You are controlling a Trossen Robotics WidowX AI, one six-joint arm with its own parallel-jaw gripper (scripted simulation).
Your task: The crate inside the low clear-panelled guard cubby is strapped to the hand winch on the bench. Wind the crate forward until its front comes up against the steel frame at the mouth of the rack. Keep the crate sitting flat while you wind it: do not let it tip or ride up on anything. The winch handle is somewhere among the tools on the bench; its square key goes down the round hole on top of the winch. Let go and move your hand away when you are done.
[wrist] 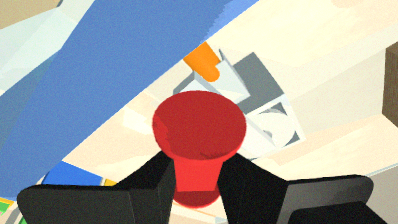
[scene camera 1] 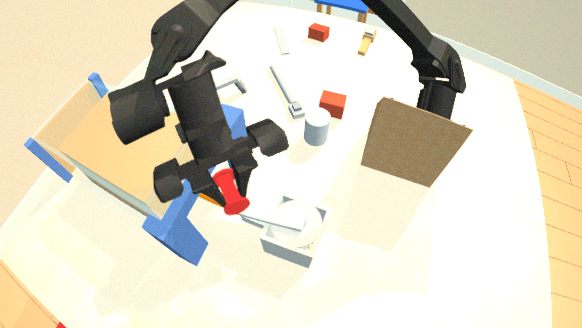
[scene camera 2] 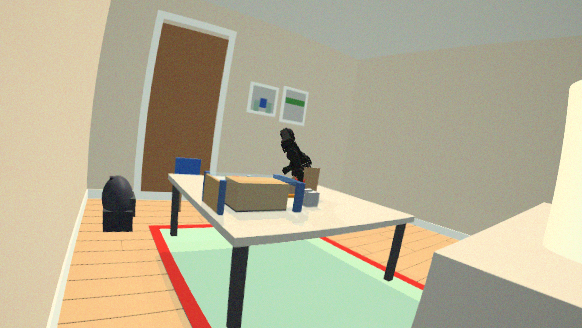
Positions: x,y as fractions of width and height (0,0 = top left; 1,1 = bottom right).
Scene:
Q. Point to a blue steel frame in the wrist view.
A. At 0.27,0.27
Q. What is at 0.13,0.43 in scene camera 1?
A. A clear-panelled cubby.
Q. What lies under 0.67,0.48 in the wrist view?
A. A grey winch.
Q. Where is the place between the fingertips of my gripper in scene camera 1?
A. At 0.40,0.62

